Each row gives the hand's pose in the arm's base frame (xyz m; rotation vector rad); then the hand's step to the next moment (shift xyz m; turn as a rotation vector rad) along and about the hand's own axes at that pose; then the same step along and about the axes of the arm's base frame.
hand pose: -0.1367 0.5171 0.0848 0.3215 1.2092 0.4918
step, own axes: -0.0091 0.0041 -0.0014 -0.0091 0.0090 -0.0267
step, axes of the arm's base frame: -0.0045 -0.0013 0.0089 -0.0294 0.0023 0.0030
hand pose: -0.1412 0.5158 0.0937 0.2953 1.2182 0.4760
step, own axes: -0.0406 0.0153 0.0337 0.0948 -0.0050 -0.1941
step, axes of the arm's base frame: 0.0181 -0.0059 0.0515 -0.1573 0.0364 -0.1436
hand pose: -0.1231 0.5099 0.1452 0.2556 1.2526 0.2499
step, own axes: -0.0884 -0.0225 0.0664 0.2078 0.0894 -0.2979
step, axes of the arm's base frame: 0.0385 -0.0534 0.0916 -0.2277 0.1677 -0.2449
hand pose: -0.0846 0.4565 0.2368 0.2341 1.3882 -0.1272
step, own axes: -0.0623 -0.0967 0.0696 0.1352 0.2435 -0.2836
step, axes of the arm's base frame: 0.0336 -0.1134 0.0640 -0.1922 0.3103 -0.1575
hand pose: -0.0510 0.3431 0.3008 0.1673 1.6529 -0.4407
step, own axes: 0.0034 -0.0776 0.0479 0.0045 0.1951 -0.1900
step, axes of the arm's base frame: 0.0157 -0.0896 0.0077 -0.1055 0.2497 -0.0271
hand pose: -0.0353 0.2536 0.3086 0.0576 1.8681 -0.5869
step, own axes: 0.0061 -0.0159 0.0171 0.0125 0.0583 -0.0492
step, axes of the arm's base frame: 0.0076 -0.0226 -0.0040 -0.0291 0.0687 -0.0200
